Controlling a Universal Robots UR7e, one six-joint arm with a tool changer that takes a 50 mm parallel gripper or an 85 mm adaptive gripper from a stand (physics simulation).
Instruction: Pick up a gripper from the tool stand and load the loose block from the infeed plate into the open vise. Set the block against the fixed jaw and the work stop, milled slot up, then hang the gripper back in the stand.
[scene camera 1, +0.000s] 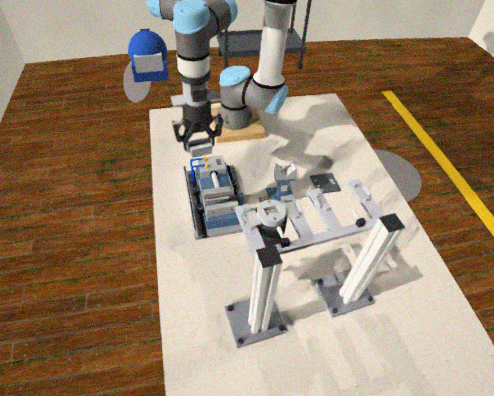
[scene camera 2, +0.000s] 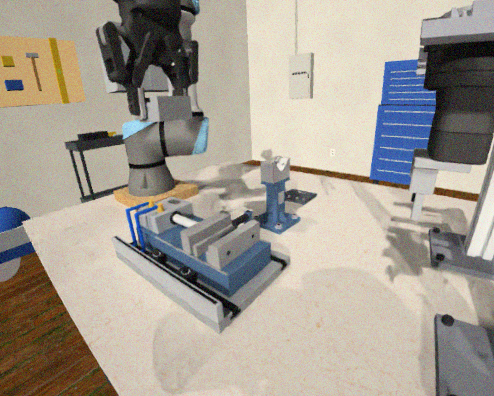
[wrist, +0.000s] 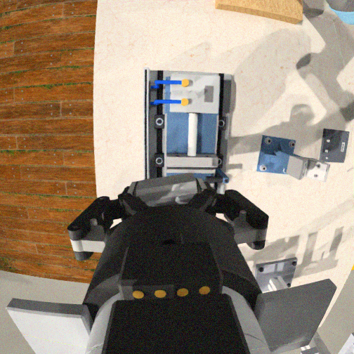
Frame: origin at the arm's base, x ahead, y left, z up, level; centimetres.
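Where they show: arm's base, origin of the base link: (scene camera 1: 234, 118) (scene camera 2: 152, 188).
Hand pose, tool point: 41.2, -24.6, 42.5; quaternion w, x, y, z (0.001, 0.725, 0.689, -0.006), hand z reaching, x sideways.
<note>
Each offset is from my tool point to the centre of the thing, as dx, dy, dz. "spot": to the spot under its first point.
The adaptive gripper (scene camera 1: 200, 147) (scene camera 2: 167, 108) on the arm is shut on the grey block @(+0.6, -0.1, -17.5) (scene camera 1: 201, 150) (scene camera 2: 172, 108) (wrist: 167, 191) and holds it in the air above the rear end of the vise @(-2.0, +4.5, -40.9) (scene camera 1: 222, 223) (scene camera 2: 245, 270) (wrist: 179, 132). The milled slot cannot be made out. The vise is open, with a gap between its moving jaw (scene camera 2: 205, 233) (wrist: 192, 161) and fixed jaw (scene camera 2: 234, 245). The dark work stop @(+5.6, +8.9, -36.9) (scene camera 2: 242, 218) (wrist: 220, 176) is beside the gap. The fixed jaw is hidden in the wrist view. The dark infeed plate @(+2.5, +45.8, -45.5) (scene camera 1: 325, 182) (scene camera 2: 301, 196) (wrist: 335, 145) bears no block.
The tool stand (scene camera 1: 330, 233) is at the front, with another gripper (scene camera 1: 272, 214) (scene camera 2: 460, 100) hanging in it. A blue pedestal (scene camera 1: 284, 190) (scene camera 2: 275, 205) (wrist: 272, 152) with a grey head stands between vise and infeed plate. Blue bent pipes @(spot: -13.5, -0.5, -38.4) (scene camera 2: 134, 225) (wrist: 167, 102) rise at the vise's rear.
</note>
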